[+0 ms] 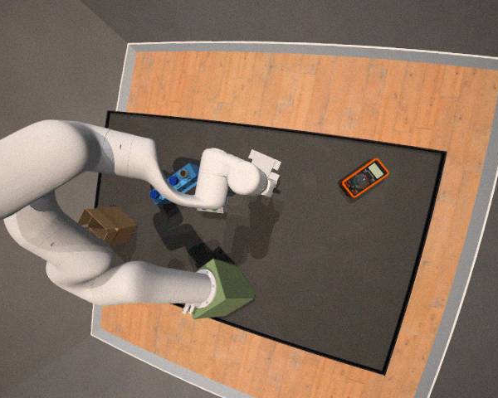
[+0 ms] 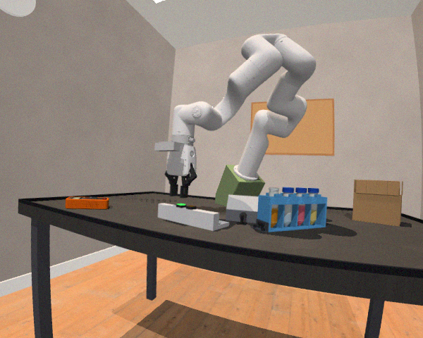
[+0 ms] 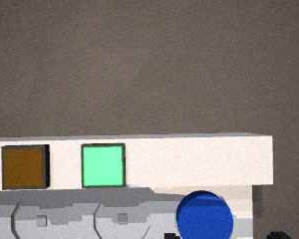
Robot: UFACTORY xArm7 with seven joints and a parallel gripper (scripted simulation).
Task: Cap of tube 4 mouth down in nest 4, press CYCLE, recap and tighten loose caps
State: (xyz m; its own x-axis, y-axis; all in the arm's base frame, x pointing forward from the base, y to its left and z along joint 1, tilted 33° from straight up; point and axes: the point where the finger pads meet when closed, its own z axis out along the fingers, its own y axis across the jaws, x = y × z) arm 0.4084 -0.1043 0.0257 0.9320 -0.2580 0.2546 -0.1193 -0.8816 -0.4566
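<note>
My gripper is now 80 mm above the blue cap. Round my hand: blue cycle key 150 mm behind, 210 mm to the left, 20 mm below; then key housing 130 mm behind, 190 mm to the left, 30 mm below; then green ready key 140 mm behind, 160 mm to the left, 20 mm below.
</note>
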